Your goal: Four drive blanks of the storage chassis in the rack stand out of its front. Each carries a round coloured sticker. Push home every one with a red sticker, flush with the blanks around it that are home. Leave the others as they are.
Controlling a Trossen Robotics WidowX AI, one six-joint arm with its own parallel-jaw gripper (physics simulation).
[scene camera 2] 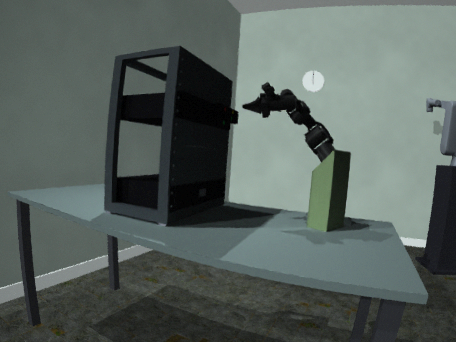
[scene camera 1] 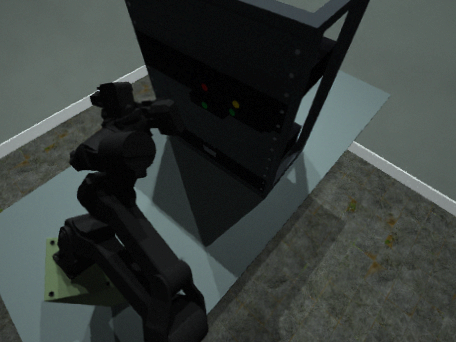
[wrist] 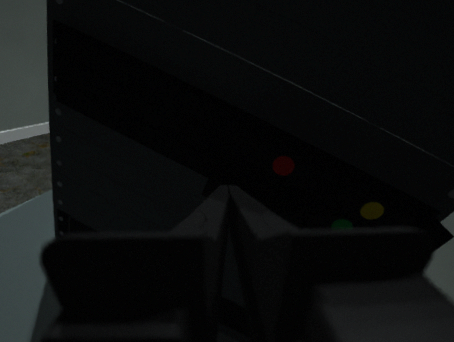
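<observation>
The dark storage chassis is a black band across the rack. Drive blanks stand out of its front as dark blocks. A red sticker is upper left in scene camera 1, above a green sticker. A yellow sticker is to the right, above another green sticker. The lower left green sticker does not show in the wrist view. My gripper is shut and empty, in front of the chassis, a little apart from the blanks in scene camera 2.
The arm stands on a green pedestal on the pale table. A second dark unit sits low in the rack. A grey machine on a dark stand is at the far right, and a round clock hangs behind.
</observation>
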